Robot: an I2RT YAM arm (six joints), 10 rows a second.
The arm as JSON. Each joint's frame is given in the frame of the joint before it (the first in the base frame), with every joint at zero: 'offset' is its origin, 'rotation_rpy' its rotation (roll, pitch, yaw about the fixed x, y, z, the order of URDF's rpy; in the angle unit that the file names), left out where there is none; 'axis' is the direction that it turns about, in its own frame. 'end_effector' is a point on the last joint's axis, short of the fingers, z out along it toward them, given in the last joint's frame.
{
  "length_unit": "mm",
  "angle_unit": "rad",
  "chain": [
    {
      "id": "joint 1",
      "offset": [
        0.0,
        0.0,
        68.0
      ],
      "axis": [
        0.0,
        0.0,
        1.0
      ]
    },
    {
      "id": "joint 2",
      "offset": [
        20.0,
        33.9,
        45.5
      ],
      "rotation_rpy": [
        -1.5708,
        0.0,
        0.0
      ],
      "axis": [
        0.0,
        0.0,
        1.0
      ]
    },
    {
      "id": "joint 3",
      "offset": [
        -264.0,
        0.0,
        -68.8
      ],
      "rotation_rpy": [
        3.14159,
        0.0,
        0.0
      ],
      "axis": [
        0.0,
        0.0,
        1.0
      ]
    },
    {
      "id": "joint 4",
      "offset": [
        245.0,
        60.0,
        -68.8
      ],
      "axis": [
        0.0,
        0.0,
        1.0
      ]
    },
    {
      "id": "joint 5",
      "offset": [
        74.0,
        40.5,
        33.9
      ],
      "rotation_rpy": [
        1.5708,
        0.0,
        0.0
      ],
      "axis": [
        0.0,
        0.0,
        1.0
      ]
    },
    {
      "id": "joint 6",
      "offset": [
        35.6,
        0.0,
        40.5
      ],
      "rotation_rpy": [
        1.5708,
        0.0,
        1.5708
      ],
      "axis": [
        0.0,
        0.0,
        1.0
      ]
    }
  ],
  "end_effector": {
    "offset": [
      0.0,
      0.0,
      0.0
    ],
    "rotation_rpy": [
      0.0,
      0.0,
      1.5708
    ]
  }
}
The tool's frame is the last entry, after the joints.
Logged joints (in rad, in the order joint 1, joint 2, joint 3, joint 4, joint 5, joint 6), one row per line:
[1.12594 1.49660 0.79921 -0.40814 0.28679 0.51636]
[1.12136 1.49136 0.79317 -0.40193 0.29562 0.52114]
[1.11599 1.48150 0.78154 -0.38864 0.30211 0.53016]
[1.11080 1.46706 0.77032 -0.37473 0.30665 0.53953]
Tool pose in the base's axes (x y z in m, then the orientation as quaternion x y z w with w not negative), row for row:
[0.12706 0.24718 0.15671 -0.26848 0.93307 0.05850 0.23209]
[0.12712 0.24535 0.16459 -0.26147 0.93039 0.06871 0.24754]
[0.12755 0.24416 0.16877 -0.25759 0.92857 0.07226 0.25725]
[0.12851 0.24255 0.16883 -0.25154 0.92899 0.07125 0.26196]
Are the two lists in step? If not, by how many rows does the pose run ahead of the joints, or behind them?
The pose runs 2 rows behind the joints: the pose in row i belongs to the joints in row i - 2.
